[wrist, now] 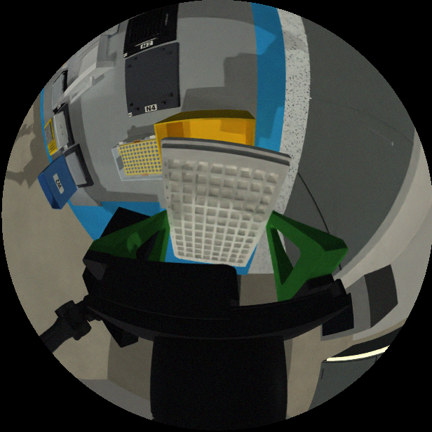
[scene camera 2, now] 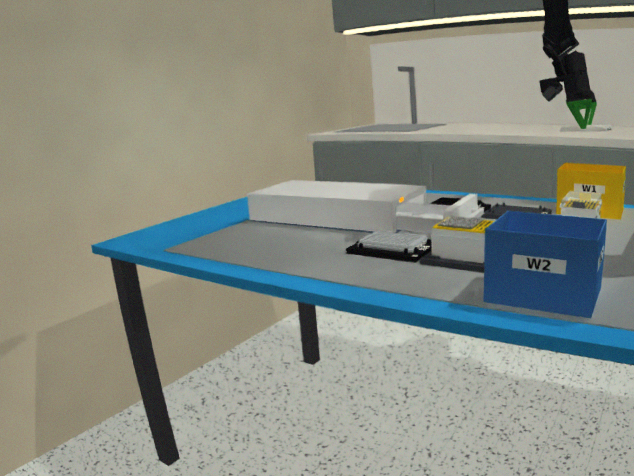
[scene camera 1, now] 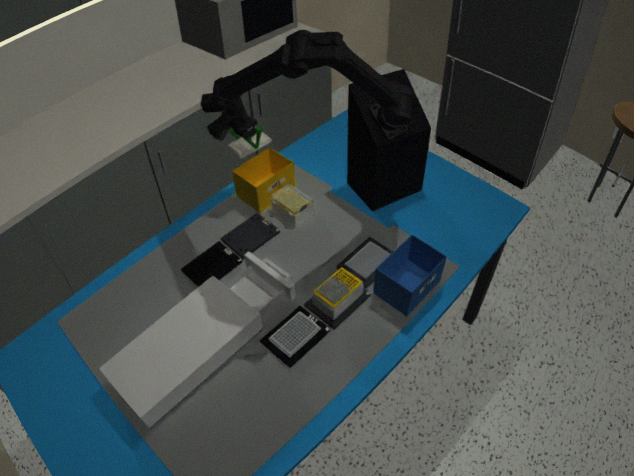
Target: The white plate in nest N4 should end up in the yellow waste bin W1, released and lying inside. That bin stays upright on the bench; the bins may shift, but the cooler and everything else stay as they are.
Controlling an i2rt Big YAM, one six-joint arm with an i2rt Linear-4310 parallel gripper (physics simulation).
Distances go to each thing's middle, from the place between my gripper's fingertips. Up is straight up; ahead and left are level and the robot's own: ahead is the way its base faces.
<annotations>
I see my gripper right at the white plate (wrist: 219,195). Also, from my hand: drawer (scene camera 1: 263,284): 290 mm ahead, 410 mm to the left, 180 mm below; then black plate (scene camera 1: 213,261): 300 mm ahead, 210 mm to the left, 200 mm below; then yellow waste bin W1 (scene camera 1: 255,181): 30 mm behind, 20 mm to the left, 160 mm below.
</annotations>
